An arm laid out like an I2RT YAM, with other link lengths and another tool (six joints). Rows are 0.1 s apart.
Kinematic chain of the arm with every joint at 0, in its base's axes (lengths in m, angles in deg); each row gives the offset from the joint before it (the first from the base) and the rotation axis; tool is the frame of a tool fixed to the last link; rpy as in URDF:
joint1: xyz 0 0 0.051 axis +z
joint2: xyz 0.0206 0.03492 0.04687 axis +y
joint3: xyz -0.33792 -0.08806 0 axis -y
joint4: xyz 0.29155 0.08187 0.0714 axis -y
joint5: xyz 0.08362 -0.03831 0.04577 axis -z
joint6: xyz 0.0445 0 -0.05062 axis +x
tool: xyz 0.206 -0.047 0.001 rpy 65.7 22.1 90
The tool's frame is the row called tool.
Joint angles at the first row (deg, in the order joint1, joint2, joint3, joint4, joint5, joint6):
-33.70 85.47 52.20 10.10 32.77 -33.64
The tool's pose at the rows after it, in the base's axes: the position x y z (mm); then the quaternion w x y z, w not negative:
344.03 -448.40 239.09 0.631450 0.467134 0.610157 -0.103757
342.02 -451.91 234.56 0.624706 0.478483 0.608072 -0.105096
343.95 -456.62 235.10 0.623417 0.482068 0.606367 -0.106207
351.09 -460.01 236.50 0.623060 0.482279 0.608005 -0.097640
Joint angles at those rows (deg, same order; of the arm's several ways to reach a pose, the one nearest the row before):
-34.05 86.04 52.97 8.00 32.93 -31.79
-34.28 86.86 54.16 6.15 33.38 -30.55
-34.54 87.78 55.40 5.54 33.45 -30.24
-34.80 88.59 57.01 4.50 32.28 -29.98

